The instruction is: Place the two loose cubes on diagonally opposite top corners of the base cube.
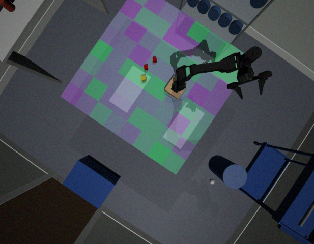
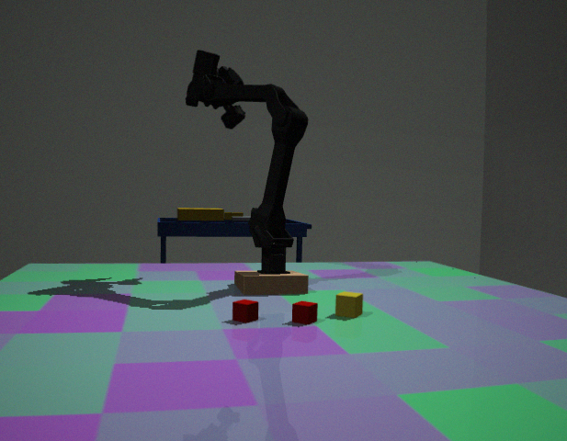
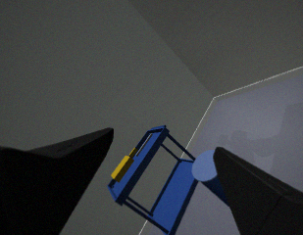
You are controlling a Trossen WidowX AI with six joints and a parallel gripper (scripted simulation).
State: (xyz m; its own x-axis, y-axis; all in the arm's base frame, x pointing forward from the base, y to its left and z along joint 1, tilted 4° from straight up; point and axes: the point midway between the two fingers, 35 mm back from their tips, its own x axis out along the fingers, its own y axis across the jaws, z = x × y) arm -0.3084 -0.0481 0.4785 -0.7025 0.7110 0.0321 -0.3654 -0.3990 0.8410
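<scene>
Right now the yellow base cube is 66 cm ahead of my gripper tip, 8 cm to the left of it and 47 cm below it. Also, from my gripper tip: red cube (70 cm ahead, 2 cm to the right, 47 cm below).
</scene>
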